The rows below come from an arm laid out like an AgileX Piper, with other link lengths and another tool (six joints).
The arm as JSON. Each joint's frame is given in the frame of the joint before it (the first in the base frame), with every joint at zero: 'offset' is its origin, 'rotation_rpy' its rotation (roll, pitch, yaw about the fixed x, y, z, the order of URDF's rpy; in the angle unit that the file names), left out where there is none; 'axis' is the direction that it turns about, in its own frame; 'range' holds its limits. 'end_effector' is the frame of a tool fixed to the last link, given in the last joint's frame.
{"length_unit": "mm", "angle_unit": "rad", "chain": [
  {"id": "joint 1", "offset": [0.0, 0.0, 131.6], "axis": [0.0, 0.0, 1.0], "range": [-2.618, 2.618]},
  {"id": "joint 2", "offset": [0.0, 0.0, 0.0], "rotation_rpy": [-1.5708, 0.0, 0.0], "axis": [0.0, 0.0, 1.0], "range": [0.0, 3.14]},
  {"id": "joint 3", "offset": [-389.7, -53.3, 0.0], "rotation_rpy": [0.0, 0.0, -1.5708], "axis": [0.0, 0.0, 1.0], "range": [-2.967, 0.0]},
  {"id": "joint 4", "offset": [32.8, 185.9, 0.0], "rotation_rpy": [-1.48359, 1.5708, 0.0], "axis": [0.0, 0.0, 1.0], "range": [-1.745, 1.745]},
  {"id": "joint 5", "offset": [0.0, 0.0, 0.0], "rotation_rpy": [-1.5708, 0.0, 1.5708], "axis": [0.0, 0.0, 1.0], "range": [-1.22, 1.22]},
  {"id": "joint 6", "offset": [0.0, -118.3, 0.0], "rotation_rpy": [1.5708, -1.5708, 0.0], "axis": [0.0, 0.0, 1.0], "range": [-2.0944, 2.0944]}
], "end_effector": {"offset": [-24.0, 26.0, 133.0], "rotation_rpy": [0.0, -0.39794, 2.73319]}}
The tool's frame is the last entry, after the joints.
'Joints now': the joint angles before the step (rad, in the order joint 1, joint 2, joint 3, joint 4, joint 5, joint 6). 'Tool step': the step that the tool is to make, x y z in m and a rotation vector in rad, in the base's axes. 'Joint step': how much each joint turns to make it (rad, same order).
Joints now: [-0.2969, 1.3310, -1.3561, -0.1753, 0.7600, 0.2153]
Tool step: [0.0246, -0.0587, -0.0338, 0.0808, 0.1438, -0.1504]
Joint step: [-0.1121, 0.1930, -0.1908, 0.0097, 0.1652, 0.0179]
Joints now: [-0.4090, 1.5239, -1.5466, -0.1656, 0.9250, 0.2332]
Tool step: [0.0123, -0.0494, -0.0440, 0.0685, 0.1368, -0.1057]
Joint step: [-0.0840, 0.1677, -0.1341, -0.0012, 0.1214, 0.0022]
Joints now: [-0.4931, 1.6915, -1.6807, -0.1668, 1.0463, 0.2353]
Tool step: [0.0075, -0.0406, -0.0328, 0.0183, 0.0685, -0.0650]
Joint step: [-0.0587, 0.1148, -0.0628, -0.0200, 0.0171, 0.0028]
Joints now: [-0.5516, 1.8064, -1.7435, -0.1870, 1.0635, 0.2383]
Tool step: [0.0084, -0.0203, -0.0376, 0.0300, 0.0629, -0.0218]
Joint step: [-0.0231, 0.0900, -0.0138, -0.0083, -0.0072, 0.0002]
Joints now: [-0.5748, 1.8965, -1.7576, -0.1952, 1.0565, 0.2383]
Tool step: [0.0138, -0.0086, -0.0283, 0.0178, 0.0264, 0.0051]
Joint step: [-0.0013, 0.0650, -0.0009, 0.0000, -0.0329, 0.0000]
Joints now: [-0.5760, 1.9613, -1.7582, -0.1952, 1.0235, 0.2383]
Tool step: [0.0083, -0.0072, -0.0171, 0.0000, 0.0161, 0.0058]
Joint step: [-0.0009, 0.0408, 0.0001, -0.0096, -0.0279, 0.0001]
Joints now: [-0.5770, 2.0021, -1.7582, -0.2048, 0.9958, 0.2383]
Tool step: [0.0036, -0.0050, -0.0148, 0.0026, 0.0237, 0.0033]
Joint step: [-0.0008, 0.0321, 0.0000, -0.0114, -0.0111, 0.0001]
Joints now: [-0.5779, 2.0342, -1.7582, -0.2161, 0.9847, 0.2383]
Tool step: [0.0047, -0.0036, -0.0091, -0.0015, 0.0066, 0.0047]
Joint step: [0.0001, 0.0218, -0.0005, -0.0058, -0.0169, 0.0002]
